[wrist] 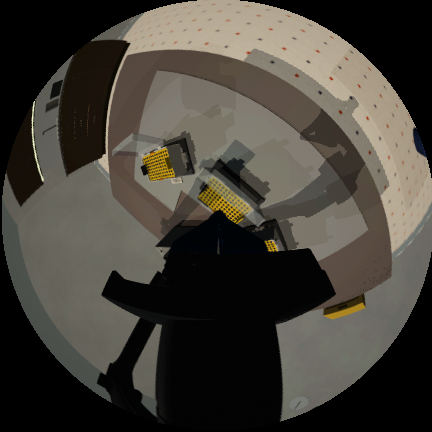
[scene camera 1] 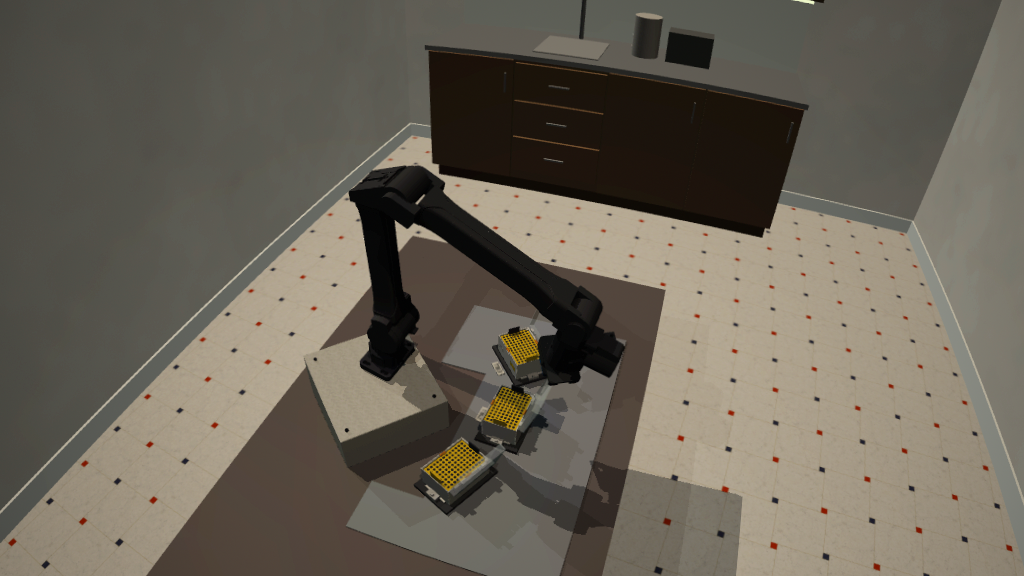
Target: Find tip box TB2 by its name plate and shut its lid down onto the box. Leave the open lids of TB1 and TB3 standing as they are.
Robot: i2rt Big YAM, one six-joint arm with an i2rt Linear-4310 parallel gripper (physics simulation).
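Seen in the pictures: gripper, fingertip midpoint: (wrist: 217, 215) (scene camera 1: 550, 376); arm's base at its link origin: (scene camera 1: 387, 357).
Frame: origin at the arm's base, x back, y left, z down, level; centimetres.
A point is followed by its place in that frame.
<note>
TB2 (scene camera 1: 509, 407) (wrist: 224, 199), the middle of three boxes with yellow tip racks, has its clear lid (wrist: 256, 216) @[x -38.9, y 0.0, z -2.5 cm] standing open along one long side. TB3 (scene camera 1: 520, 346) @[x -23.8, y 24.3, z 6.2 cm] (wrist: 160, 165) @[x -25.3, y 23.3, z 6.0 cm] is the far box; its open lid (wrist: 137, 143) @[x -29.7, y 29.4, z 1.6 cm] is partly behind the arm in the scene view. TB1 (scene camera 1: 453, 467) @[x -27.2, y -16.5, z 6.0 cm] (wrist: 271, 246) @[x -30.7, y -13.7, z 6.1 cm] is the near box, its lid (scene camera 1: 491, 458) @[x -36.0, y -16.1, z -2.5 cm] open. No name plate is readable. My gripper (wrist: 217, 215) @[x -39.2, y 4.9, z -8.3 cm] is shut and empty. Its fingertips overlap TB2's near edge in the wrist view; contact cannot be told. In the scene view its fingers are hard to make out.
The boxes stand on a grey mat (scene camera 1: 401, 521) @[x -22.3, y -30.6, z 11.7 cm] (wrist: 175, 87) @[x -43.9, y 34.1, z 11.7 cm] over a brown floor area (scene camera 1: 236, 522) @[x 8.6, y -49.2, z 12.0 cm]. The pale robot base block (scene camera 1: 372, 408) @[x -5.0, y -13.8, z 1.8 cm] is left of them. My forearm (scene camera 1: 494, 247) @[x -29.9, y -4.0, z -43.4 cm] reaches over from the left. A dark cabinet (scene camera 1: 644, 143) stands at the back wall.
</note>
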